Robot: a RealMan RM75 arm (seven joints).
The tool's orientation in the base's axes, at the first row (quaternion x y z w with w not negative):
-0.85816 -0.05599 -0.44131 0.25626
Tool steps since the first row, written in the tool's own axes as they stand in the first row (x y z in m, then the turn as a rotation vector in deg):
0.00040 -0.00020 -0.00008 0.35 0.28 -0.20
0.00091 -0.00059 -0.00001 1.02 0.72 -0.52
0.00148 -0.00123 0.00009 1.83 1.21 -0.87
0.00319 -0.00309 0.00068 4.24 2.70 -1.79
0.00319 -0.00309 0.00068 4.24 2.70 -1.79
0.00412 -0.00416 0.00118 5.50 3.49 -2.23
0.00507 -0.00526 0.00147 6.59 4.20 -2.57
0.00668 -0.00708 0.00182 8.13 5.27 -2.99
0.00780 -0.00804 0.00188 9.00 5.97 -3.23
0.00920 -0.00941 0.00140 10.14 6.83 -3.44
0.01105 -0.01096 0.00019 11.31 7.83 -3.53
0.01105 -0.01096 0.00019 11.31 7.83 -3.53
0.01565 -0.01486 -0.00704 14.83 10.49 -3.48
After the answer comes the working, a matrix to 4 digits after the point.
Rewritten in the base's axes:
0.00012 0.00008 0.00043 0.16 -0.38 0.26
0.00035 0.00039 0.00095 0.47 -1.01 0.77
0.00056 0.00091 0.00160 0.86 -1.71 1.38
0.00143 0.00258 0.00339 2.13 -3.76 3.14
0.00143 0.00258 0.00339 2.13 -3.76 3.14
0.00201 0.00363 0.00430 2.82 -4.82 4.03
0.00244 0.00460 0.00533 3.46 -5.74 4.77
0.00308 0.00613 0.00714 4.43 -7.07 5.77
0.00349 0.00684 0.00837 5.01 -7.90 6.29
0.00355 0.00760 0.01024 5.82 -8.89 6.95
0.00328 0.00811 0.01287 6.78 -9.95 7.53
0.00328 0.00811 0.01287 6.78 -9.95 7.53
-0.00046 0.00734 0.02148 9.81 -12.68 9.23

The tool's axes in the first row as the columns of a matrix, in the base's axes (rounded; the answer above uses it unrounded):
0.6042 0.3223 0.7287
-0.1301 -0.8624 0.4892
0.7861 -0.3904 -0.4792

